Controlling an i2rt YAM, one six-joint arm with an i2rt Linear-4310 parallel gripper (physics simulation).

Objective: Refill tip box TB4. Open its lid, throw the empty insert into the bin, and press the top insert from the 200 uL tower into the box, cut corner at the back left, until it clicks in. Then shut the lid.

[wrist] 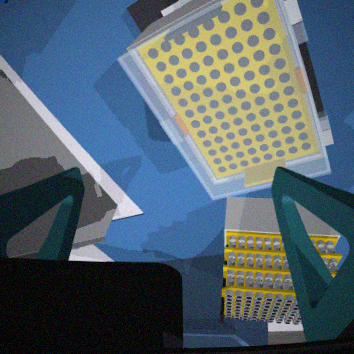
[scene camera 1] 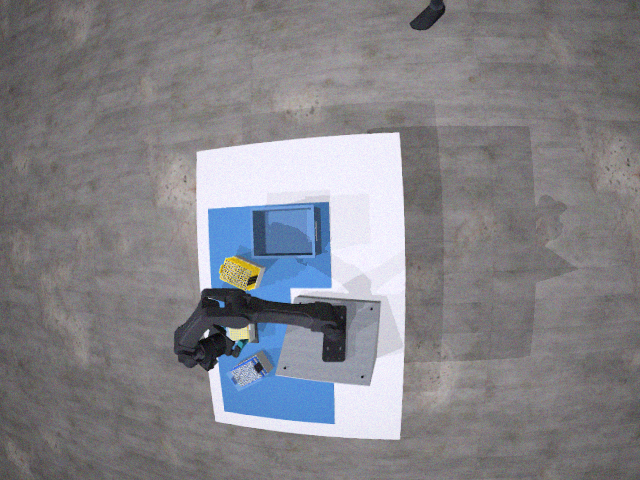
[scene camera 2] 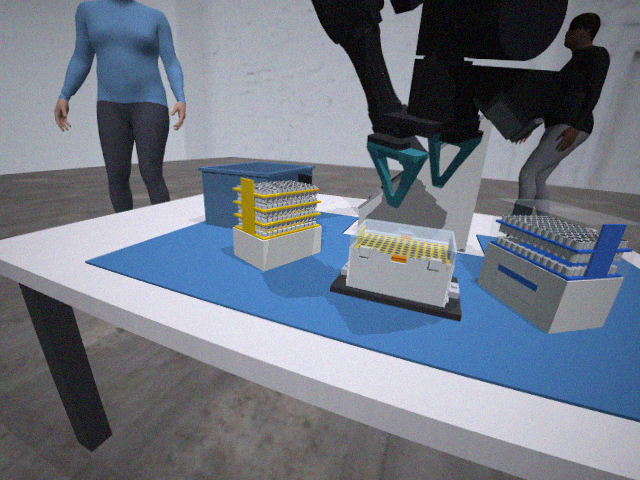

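The tip box (scene camera 2: pixel 395 279) has a white body and stands on a black base plate (scene camera 2: pixel 361 295). Its clear lid (scene camera 2: pixel 444 236) is down over a yellow insert (scene camera 1: pixel 238 332) (wrist: pixel 235 90) whose holes look empty. The yellow tower (scene camera 1: pixel 238 272) (scene camera 2: pixel 279 209) (wrist: pixel 260 270) carries several stacked inserts full of tips on a pale block. The blue open-topped bin (scene camera 1: pixel 254 232) (scene camera 2: pixel 222 198) stands behind it. My gripper (scene camera 1: pixel 238 347) (scene camera 2: pixel 417 195) (wrist: pixel 177 177) is open and empty. Its teal fingers point down above the box's rear side, apart from the lid. The label TB4 is not readable.
The blue tower (scene camera 1: pixel 250 370) (scene camera 2: pixel 558 258) stands on the other side of the box, with a clear cover above its inserts. The grey arm base plate (scene camera 1: pixel 310 351) lies behind the box. A blue mat (scene camera 1: pixel 279 403) (scene camera 2: pixel 206 289) covers part of the white table. Two people stand beyond it.
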